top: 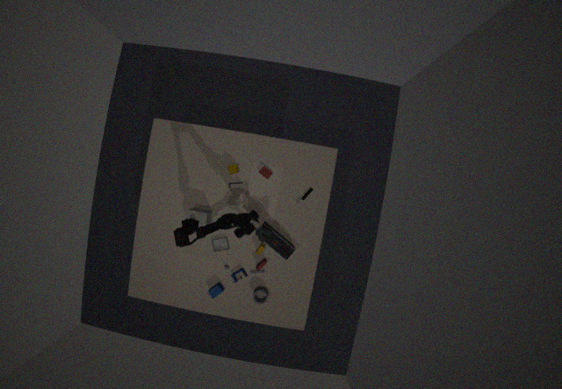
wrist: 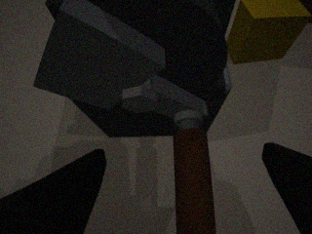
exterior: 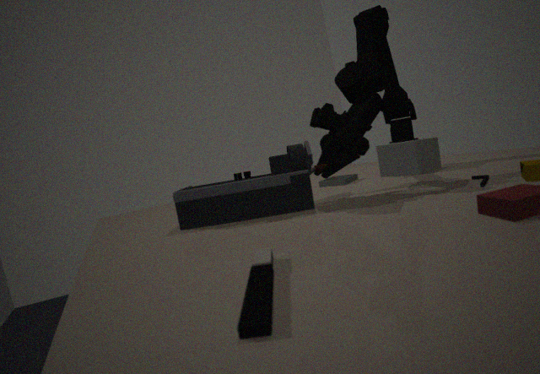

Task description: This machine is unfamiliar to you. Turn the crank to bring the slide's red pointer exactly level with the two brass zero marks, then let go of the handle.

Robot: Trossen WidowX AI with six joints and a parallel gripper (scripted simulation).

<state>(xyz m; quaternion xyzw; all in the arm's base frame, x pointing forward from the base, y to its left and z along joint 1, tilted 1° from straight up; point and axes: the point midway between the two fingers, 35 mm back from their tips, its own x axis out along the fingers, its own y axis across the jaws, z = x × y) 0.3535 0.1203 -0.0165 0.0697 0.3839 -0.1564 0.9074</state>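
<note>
The brown crank handle is 20 mm behind my gripper tip and 10 mm above it. From my gripper tip the other things lie so: red pointer (140 mm ahead, 30 mm to the right, 30 mm above); then grey plate (210 mm to the right, 180 mm behind, 50 mm below); then blue piece (520 mm to the right, 100 mm behind, 30 mm below).
</note>
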